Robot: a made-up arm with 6 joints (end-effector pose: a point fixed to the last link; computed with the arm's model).
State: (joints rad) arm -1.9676 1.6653 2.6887 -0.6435 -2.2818 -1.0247
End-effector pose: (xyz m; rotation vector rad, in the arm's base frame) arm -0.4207 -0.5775 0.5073 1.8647 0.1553 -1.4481
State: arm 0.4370 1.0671 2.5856 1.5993 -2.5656 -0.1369
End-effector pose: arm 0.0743 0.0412 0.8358 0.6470 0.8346 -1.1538
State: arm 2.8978 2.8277 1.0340 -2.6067 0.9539 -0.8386
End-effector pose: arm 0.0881 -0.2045 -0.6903 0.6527 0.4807 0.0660
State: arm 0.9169 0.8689 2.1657 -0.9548 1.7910 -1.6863
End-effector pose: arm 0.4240 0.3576 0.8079 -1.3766 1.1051 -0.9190
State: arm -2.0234 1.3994 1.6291 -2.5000 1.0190 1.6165
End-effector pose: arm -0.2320 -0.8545 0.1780 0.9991 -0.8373 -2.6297
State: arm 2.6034 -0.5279 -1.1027 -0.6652 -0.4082 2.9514
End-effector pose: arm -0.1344 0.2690 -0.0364 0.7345 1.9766 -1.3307
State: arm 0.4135 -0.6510 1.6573 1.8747 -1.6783 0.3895
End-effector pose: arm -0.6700 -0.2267 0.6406 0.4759 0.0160 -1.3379
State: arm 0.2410 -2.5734 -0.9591 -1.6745 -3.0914 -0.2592
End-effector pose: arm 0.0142 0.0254 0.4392 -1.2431 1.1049 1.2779
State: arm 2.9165 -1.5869 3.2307 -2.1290 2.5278 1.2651
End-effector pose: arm 0.3778 -0.1984 -0.4640 -0.7120 -1.0837 0.0739
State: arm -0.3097 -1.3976 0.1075 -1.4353 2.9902 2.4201
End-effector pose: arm -0.0589 -0.0104 0.7187 1.8066 0.3168 -2.1038
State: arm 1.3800 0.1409 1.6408 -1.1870 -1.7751 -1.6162
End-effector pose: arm 0.1274 0.2527 0.9621 0.3544 1.9808 1.6538
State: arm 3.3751 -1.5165 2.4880 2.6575 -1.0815 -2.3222
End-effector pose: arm 0.6170 -0.0407 -0.3549 1.6491 1.2254 -2.1498
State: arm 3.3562 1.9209 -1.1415 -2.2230 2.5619 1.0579
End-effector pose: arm 0.3141 -0.0595 0.1355 -0.3860 -2.7097 -0.1006
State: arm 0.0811 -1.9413 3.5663 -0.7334 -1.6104 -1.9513
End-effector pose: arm 0.0400 -0.1503 -0.4815 -1.3499 -1.9015 1.9451
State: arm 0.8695 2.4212 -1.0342 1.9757 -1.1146 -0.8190
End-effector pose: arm -0.3184 -0.2512 -0.1113 1.7391 -1.1018 -1.0191
